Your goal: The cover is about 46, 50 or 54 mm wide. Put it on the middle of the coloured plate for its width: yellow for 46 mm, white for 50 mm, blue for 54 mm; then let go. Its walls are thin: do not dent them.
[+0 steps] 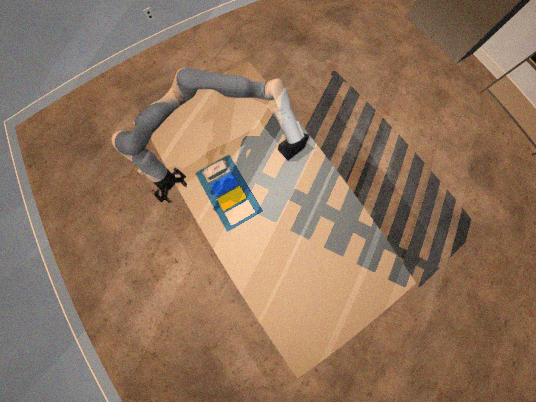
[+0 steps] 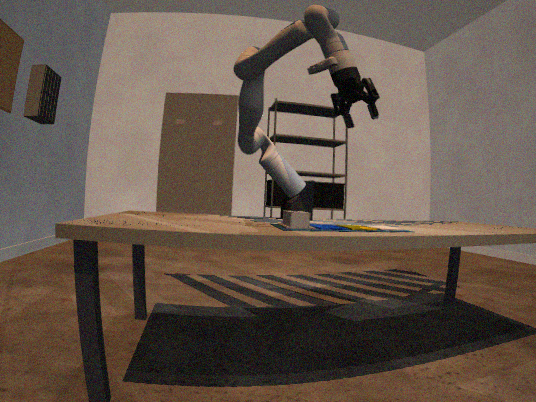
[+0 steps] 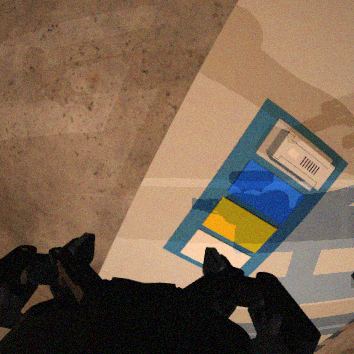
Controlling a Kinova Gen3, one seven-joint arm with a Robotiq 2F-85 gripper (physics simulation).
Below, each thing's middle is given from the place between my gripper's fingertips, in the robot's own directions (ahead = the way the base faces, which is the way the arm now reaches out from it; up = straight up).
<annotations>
My gripper is now 28 cm above the teal board [image 1: 230,165], 19 cm past it and 1 cm to the right of it. From my hand the other things lie so: blue plate [image 3: 255,185] 28 cm below, 19 cm behind, 4 cm to the right; then grey cover [image 3: 289,146] 25 cm below, 19 cm behind, 13 cm to the right; then yellow plate [image 3: 227,218] 28 cm below, 19 cm behind, 6 cm to the left.
</annotations>
